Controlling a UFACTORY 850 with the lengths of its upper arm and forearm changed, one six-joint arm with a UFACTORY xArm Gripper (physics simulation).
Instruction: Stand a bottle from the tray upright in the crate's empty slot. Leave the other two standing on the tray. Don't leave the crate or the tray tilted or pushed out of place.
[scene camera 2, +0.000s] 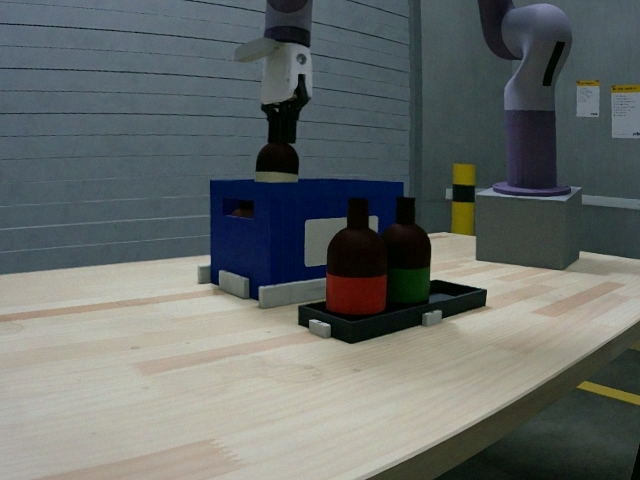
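My gripper (282, 135) is shut on the neck of a dark brown bottle with a cream label (277, 161). The bottle is upright, its shoulder and the top of its label showing above the rim of the blue crate (239, 248); its lower part is hidden behind the crate's wall. The crate stands level. Through its handle hole a bit of another brown bottle (242, 212) shows. The slots inside are hidden. A red-labelled bottle (356, 294) and a green-labelled bottle (408, 286) stand upright on the black tray (395, 321), which lies flat.
Grey blocks (233, 284) (290, 292) stand along the crate's foot, and small grey blocks (320, 328) (432, 317) touch the tray's edge. The arm's base stands on a grey pedestal (527, 227) at the back right. A yellow and black post (463, 217) is behind the table.
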